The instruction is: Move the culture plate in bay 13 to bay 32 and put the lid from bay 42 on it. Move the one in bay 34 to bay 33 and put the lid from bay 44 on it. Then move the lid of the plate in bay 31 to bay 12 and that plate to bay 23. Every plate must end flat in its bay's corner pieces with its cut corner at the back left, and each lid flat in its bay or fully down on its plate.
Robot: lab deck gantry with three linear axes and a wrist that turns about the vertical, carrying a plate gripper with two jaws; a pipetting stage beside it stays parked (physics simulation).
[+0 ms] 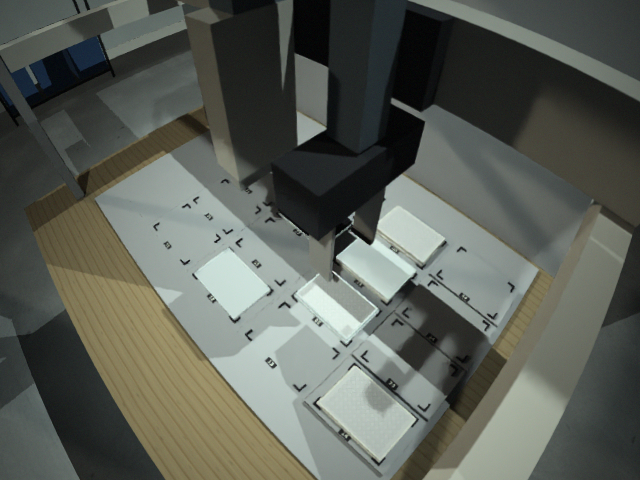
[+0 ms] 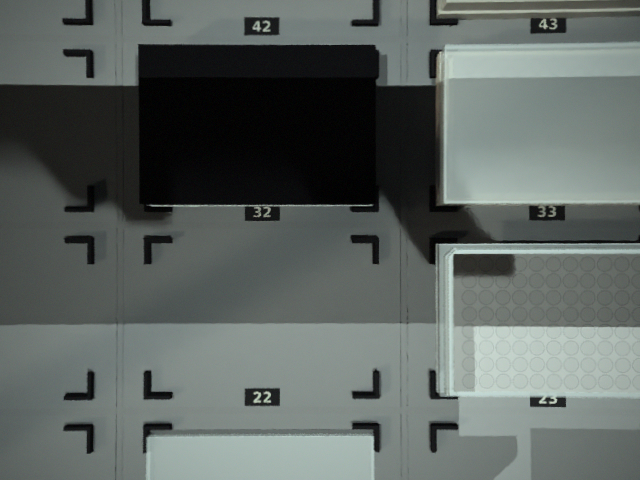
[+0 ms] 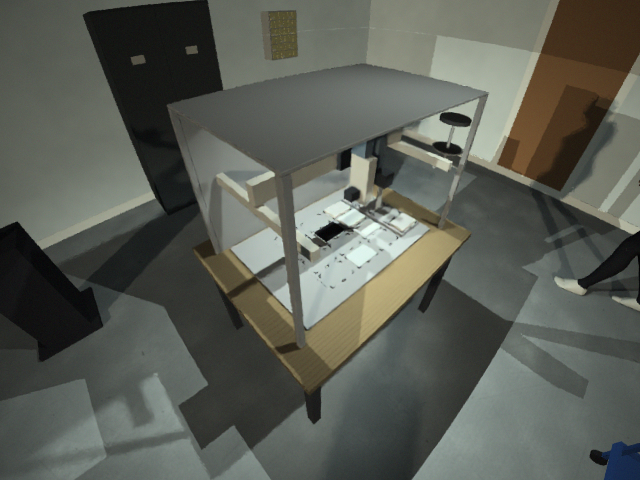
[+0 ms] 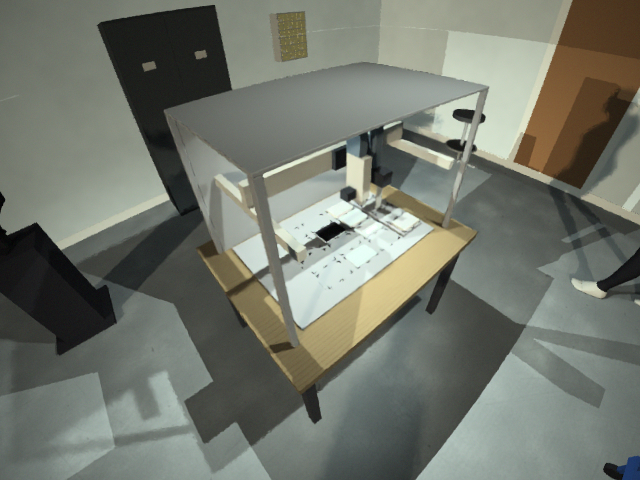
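Pixels of known places: gripper, fingertip midpoint: (image 1: 342, 253) (image 3: 370, 203) (image 4: 370, 203); robot's base, link origin: (image 1: 155, 227) (image 3: 332, 287) (image 4: 329, 288).
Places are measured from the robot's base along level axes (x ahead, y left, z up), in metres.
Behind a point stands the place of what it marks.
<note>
My gripper (image 1: 348, 261) {z 0.160, x 0.392, y 0.150 m} is open and empty, raised above the back-left part of bay 23. The plate of bay 23 (image 1: 337, 307) {z 0.014, x 0.402, y 0.142 m} (image 2: 547, 351) {z 0.014, x 0.384, y 0.135 m} has no lid, lies flat in its corner pieces, and has its cut corner at the back left. The pale lid (image 1: 232, 282) {z 0.008, x 0.233, y 0.044 m} (image 2: 261, 457) {z 0.008, x 0.229, y 0.074 m} (image 3: 360, 255) {z 0.008, x 0.220, y 0.042 m} (image 4: 361, 255) {z 0.008, x 0.226, y 0.038 m} lies flat in bay 12. A black lid (image 2: 258, 139) {z 0.017, x 0.228, y 0.249 m} (image 3: 329, 232) {z 0.017, x 0.218, y 0.248 m} (image 4: 330, 231) {z 0.017, x 0.225, y 0.252 m} covers the plate in bay 32; its cut corner cannot be made out. The plate of bay 33 (image 1: 376, 268) {z 0.017, x 0.399, y 0.248 m} (image 2: 542, 139) {z 0.017, x 0.380, y 0.248 m} has a pale lid. Bay 31 shows no plate.
A bare welled plate (image 1: 366, 413) {z 0.029, x 0.557, y 0.040 m} lies in bay 14. A cream plate (image 1: 410, 235) {z 0.014, x 0.398, y 0.358 m} (image 2: 542, 7) {z 0.008, x 0.384, y 0.323 m} lies in bay 43, behind bay 33. The pale pipetting stage (image 1: 253, 98) (image 3: 362, 178) (image 4: 357, 175) stands left of the gripper, over the back-left deck.
</note>
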